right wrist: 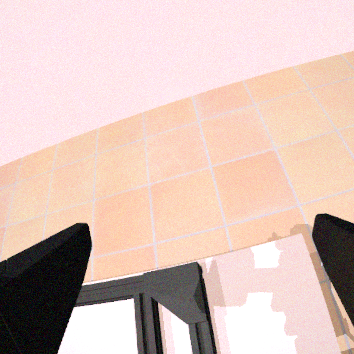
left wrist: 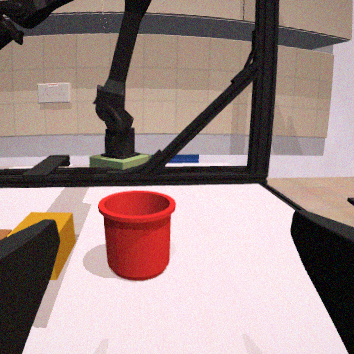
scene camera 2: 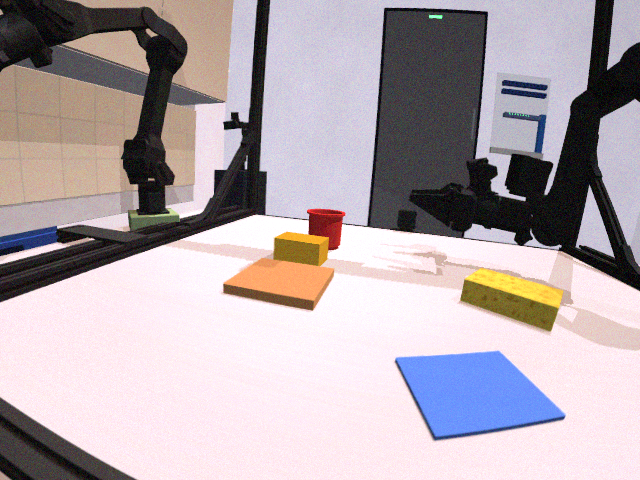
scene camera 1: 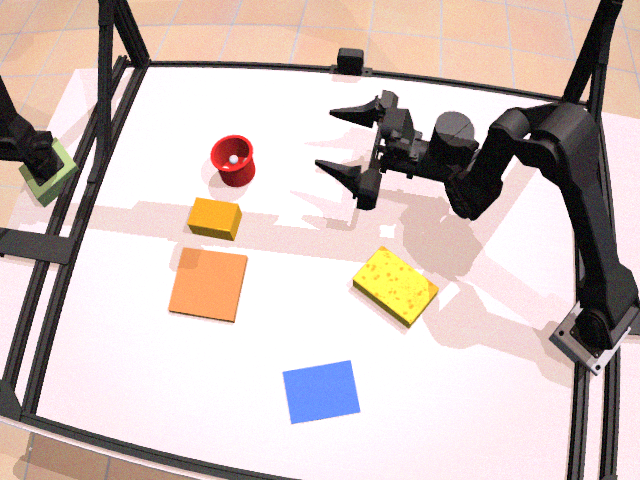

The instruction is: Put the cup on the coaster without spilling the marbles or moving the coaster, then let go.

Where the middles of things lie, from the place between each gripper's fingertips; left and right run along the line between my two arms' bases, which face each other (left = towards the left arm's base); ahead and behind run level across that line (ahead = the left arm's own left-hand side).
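Labels:
The red cup (scene camera 1: 237, 175) has my left hand 140 mm to the left of it, 40 mm short of it and 80 mm above it; counted from my right hand, the red cup is 51 cm behind, 28 cm to the left and 17 cm below. I see the orange square coaster (scene camera 1: 208, 284) 240 mm ahead of my left hand, 110 mm to the right of it and 110 mm below it, and from my right hand the orange square coaster is 31 cm behind, 32 cm to the left and 20 cm below. The yellow block (scene camera 1: 211, 218) is 140 mm ahead of my left hand, 140 mm to the right of it and 90 mm below it. From my right hand, the yellow block is 29 cm to the left, 41 cm behind and 19 cm below. As for the thin blue square (scene camera 2: 458, 395), it is 110 mm to the left of my left hand, 340 mm ahead of it and 110 mm below it, while from my right hand the thin blue square is 21 cm behind, 54 cm to the left and 20 cm below. By its middle, the yellow block is nearer to my left hand than to my right hand.

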